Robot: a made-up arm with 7 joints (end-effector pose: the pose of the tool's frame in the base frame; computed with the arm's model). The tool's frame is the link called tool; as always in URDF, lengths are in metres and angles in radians. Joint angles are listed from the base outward.
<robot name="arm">
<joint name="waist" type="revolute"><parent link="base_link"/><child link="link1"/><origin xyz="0.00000 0.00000 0.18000" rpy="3.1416 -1.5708 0.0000"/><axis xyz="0 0 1"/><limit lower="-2.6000" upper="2.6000"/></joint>
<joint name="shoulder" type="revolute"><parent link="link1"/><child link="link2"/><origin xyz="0.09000 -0.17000 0.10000" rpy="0.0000 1.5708 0.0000"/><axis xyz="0 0 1"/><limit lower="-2.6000" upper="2.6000"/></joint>
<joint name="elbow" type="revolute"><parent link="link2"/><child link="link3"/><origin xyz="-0.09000 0.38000 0.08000" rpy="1.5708 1.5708 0.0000"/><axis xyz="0 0 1"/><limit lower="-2.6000" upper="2.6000"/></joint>
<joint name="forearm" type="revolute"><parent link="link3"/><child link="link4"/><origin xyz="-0.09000 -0.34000 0.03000" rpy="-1.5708 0.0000 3.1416"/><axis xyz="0 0 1"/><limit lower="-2.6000" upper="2.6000"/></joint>
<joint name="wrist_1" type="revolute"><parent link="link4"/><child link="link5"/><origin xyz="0.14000 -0.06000 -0.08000" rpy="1.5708 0.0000 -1.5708"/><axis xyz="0 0 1"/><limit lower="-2.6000" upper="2.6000"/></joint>
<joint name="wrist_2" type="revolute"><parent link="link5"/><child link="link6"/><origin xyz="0.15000 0.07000 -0.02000" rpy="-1.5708 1.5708 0.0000"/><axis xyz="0 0 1"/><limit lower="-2.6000" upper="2.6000"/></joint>
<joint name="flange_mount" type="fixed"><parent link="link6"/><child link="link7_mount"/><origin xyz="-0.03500 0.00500 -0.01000"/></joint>
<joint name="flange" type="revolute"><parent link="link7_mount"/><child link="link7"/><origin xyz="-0.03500 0.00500 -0.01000" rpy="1.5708 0.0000 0.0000"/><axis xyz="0 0 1"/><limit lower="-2.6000" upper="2.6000"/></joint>
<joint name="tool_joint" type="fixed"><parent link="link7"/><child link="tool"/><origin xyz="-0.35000 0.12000 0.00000" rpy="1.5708 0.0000 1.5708"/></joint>
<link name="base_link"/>
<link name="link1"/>
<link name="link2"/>
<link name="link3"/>
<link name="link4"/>
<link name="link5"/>
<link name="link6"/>
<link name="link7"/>
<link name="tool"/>
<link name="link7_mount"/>
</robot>
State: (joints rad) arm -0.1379 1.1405 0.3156 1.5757 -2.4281 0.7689 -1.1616
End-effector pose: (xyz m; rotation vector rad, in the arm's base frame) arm 0.4874 0.0433 0.6598 -2.5748 -0.3818 -0.9305
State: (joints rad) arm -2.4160 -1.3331 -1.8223 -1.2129 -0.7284 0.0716 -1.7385
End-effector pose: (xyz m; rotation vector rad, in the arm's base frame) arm 0.1810 0.4257 -0.3209 1.0984 -0.1171 -0.7848
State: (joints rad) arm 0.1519 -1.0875 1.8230 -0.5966 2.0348 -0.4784 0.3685
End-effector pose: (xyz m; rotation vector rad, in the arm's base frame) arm -0.3193 0.0381 0.2048 -1.4310 2.3580 -1.4435
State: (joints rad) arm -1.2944 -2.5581 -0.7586 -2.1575 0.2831 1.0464 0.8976
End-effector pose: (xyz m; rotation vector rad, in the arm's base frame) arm -0.7105 0.2094 -0.2435 0.1990 0.8442 2.5847
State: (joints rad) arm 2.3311 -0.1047 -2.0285 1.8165 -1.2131 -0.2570 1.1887
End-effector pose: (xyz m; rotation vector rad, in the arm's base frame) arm 0.1223 -0.1937 -0.0261 0.4829 -1.8872 -0.9805
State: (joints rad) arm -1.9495 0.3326 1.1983 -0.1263 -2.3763 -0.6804 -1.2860
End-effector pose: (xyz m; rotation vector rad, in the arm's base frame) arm 0.3236 0.2545 -0.1143 0.5383 0.6767 0.7995
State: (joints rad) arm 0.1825 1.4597 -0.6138 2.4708 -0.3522 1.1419 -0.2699
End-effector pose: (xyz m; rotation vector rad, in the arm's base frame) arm 0.9271 0.0322 0.9467 -1.5990 -1.4988 -0.2714
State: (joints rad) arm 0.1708 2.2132 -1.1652 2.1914 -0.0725 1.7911 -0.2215
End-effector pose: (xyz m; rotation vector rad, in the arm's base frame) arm 0.8955 0.4558 1.0431 -0.1935 -1.9657 0.0332
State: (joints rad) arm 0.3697 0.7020 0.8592 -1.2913 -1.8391 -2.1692 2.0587
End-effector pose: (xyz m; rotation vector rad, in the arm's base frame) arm 0.6749 0.1919 0.5590 -1.9230 -1.2687 0.6874
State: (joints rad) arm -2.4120 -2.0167 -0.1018 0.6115 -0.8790 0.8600 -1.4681
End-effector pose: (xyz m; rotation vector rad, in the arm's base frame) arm -0.1560 0.6246 -0.1962 -0.5971 -2.1785 1.8754
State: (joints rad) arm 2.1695 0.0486 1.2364 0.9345 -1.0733 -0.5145 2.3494
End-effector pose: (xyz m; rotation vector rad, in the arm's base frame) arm 0.3520 0.0268 -0.3151 0.2501 0.1254 2.8741
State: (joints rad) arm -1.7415 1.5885 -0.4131 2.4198 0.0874 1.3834 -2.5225
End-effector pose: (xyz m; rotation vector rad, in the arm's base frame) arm 0.5117 0.1039 -0.5323 -1.0102 -0.2765 -1.9796
